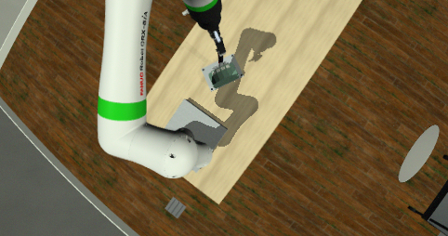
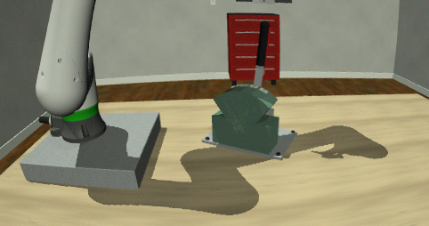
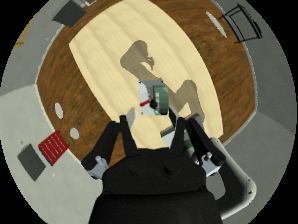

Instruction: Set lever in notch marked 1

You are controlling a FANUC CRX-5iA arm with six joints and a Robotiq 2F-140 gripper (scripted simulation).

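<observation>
The red bar is 220 mm below my hand, 20 mm to the left of it and 10 mm behind it.
</observation>
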